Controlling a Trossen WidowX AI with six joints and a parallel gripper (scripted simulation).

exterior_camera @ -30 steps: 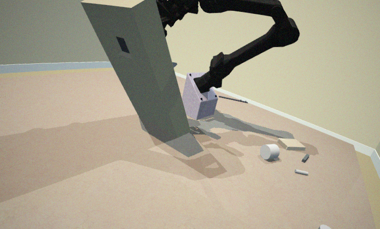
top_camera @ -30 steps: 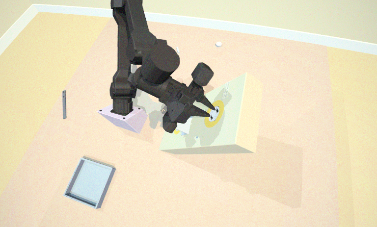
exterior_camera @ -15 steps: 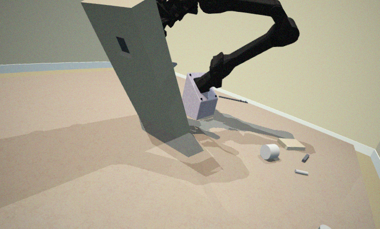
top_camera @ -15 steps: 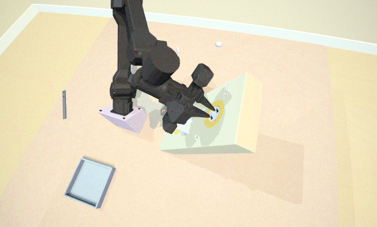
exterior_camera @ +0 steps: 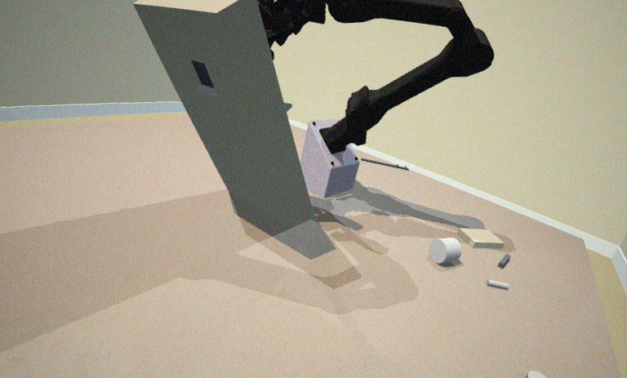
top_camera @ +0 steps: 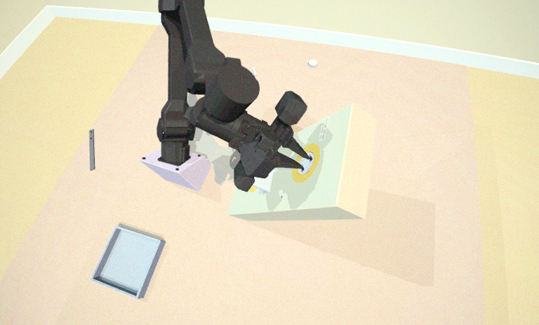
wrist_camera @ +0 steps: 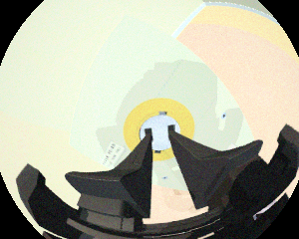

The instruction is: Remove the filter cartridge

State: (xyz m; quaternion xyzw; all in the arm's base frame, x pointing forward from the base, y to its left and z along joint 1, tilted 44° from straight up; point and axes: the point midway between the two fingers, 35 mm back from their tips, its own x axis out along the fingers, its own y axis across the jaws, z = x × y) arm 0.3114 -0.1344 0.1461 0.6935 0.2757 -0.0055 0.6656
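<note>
My gripper tip is 1 cm short of the round filter cartridge and 1 cm above it. The rest, counted from my gripper tip: small grey bar: 44 cm to the left, 39 cm behind, 28 cm below; tan block: 45 cm behind, 38 cm to the left, 28 cm below; grey tray: 41 cm behind, 29 cm to the right, 27 cm below.
</note>
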